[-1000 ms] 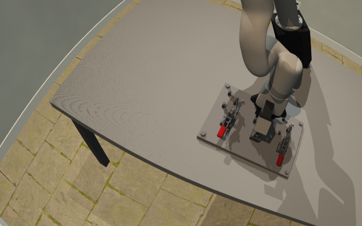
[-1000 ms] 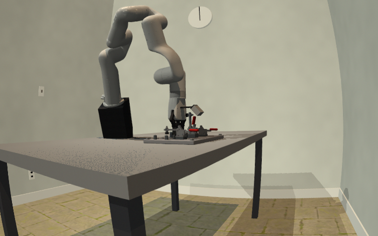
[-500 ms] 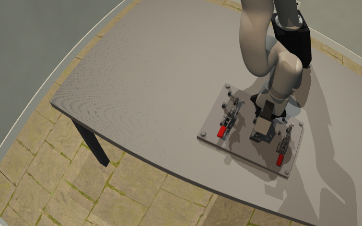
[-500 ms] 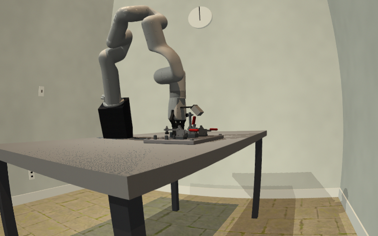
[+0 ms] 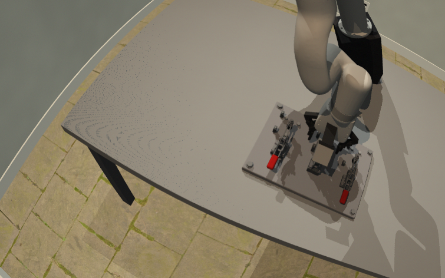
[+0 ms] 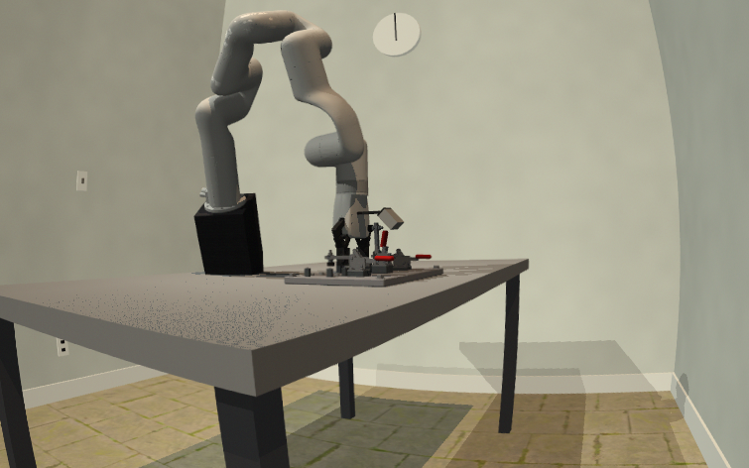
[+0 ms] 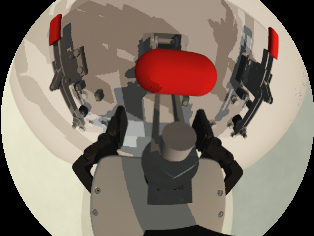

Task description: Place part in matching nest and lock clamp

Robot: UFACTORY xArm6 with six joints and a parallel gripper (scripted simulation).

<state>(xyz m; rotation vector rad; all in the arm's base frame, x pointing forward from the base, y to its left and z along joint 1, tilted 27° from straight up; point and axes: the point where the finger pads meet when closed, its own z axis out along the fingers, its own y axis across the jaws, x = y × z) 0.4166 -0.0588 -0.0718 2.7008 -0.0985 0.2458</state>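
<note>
My gripper is now 1 cm above the grey part. The rest, counted from my hand: toggle clamp (12 cm to the right, 6 cm ahead, 1 cm above); fixture plate (4 cm below, 4 cm ahead).
</note>
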